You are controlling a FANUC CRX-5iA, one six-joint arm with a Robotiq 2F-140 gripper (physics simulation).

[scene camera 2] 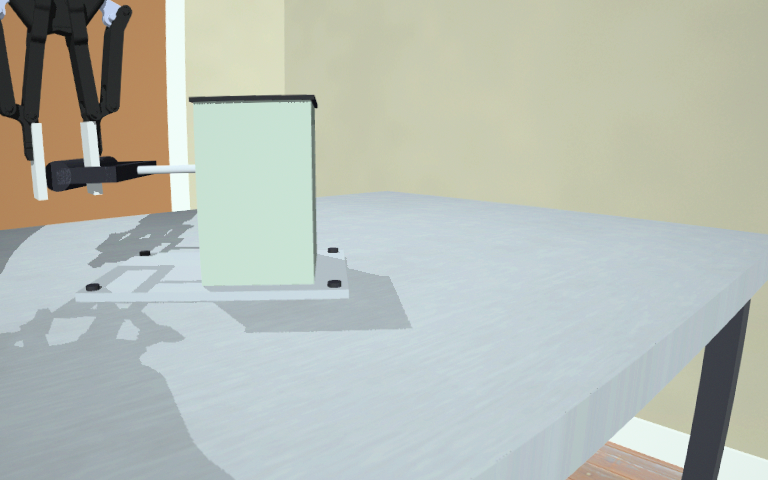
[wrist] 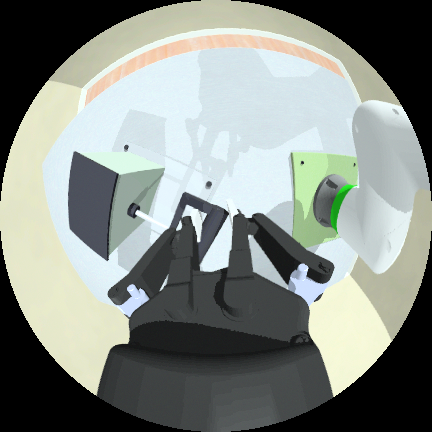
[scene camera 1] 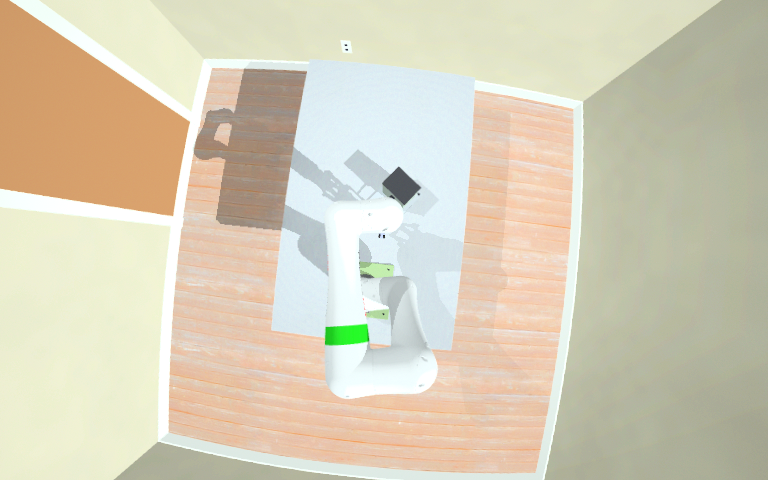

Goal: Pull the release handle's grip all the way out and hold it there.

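Observation:
The release handle's black grip (scene camera 2: pixel 59 175) (wrist: pixel 214 227) is a frame with a thick round bar, level and well above the table. A pale rod (scene camera 2: pixel 167 169) (wrist: pixel 151 220) joins it to the pale green housing (scene camera 2: pixel 254 192) (wrist: pixel 137 200), and a long stretch of rod shows between them. My gripper (scene camera 2: pixel 67 186) (wrist: pixel 213 209) points down and is shut on the grip's round bar, with one white finger pad inside the frame and one outside. In scene camera 1 the housing's dark lid (scene camera 1: pixel 402 185) shows, while the arm hides the grip.
The housing stands on a bolted pale base plate (scene camera 2: pixel 169 297) on the grey table (scene camera 1: pixel 390 107) (scene camera 2: pixel 509 339). The white arm (scene camera 1: pixel 342 271) (wrist: pixel 382 150) reaches over the table from its green mounting plate (scene camera 1: pixel 380 269) (wrist: pixel 302 200). Walls stand around the room.

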